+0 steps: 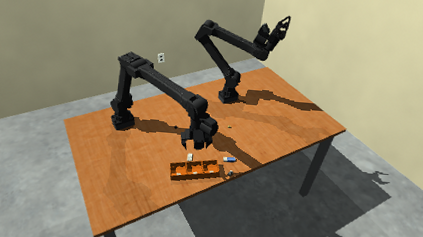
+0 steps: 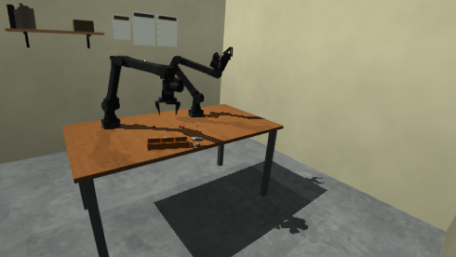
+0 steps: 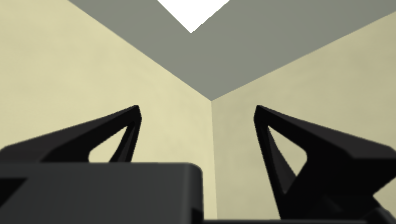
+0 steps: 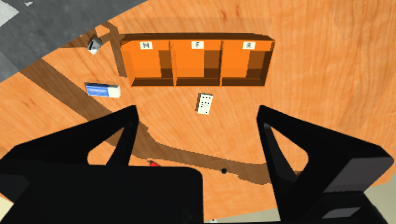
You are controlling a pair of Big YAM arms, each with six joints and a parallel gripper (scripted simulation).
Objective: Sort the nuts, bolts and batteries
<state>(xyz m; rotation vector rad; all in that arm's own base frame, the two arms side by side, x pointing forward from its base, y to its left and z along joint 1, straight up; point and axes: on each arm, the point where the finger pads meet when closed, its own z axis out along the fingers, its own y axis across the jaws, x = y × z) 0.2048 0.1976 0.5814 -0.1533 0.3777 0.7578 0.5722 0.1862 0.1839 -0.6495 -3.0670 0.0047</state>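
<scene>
Right now my right hand is 340 mm to the right of the brass nut, 280 mm past it and 220 mm above it. From my right hand the other things lie so: blue battery (220 mm below, 210 mm to the left, 40 mm behind); then orange bin unit (200 mm below, 30 mm behind, 10 mm to the left); then white domino (220 mm below, 130 mm behind, 20 mm to the left).
</scene>
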